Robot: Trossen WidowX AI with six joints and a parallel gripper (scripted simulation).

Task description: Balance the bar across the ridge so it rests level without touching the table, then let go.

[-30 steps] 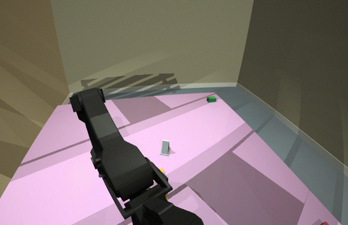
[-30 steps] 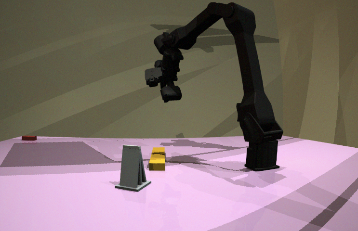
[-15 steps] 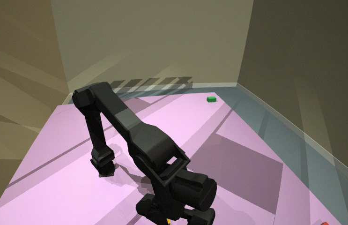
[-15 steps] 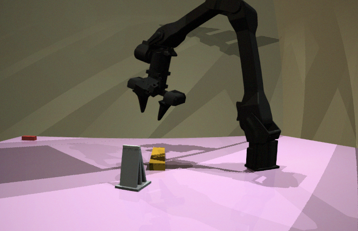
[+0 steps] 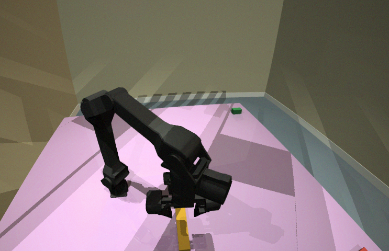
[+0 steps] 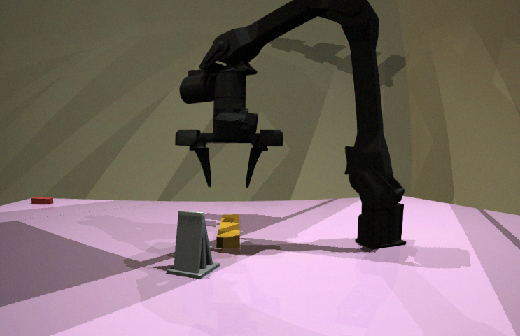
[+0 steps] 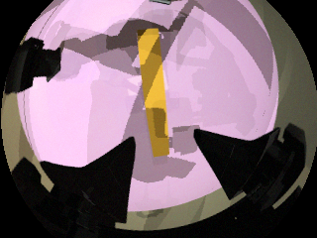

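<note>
My gripper tip is 7 cm above the yellow bar and 3 cm to the right of it. From my gripper tip the other things lie so: small red block 53 cm ahead, 31 cm to the right, 7 cm below; then small green block 69 cm to the left, 53 cm ahead, 6 cm below.
</note>
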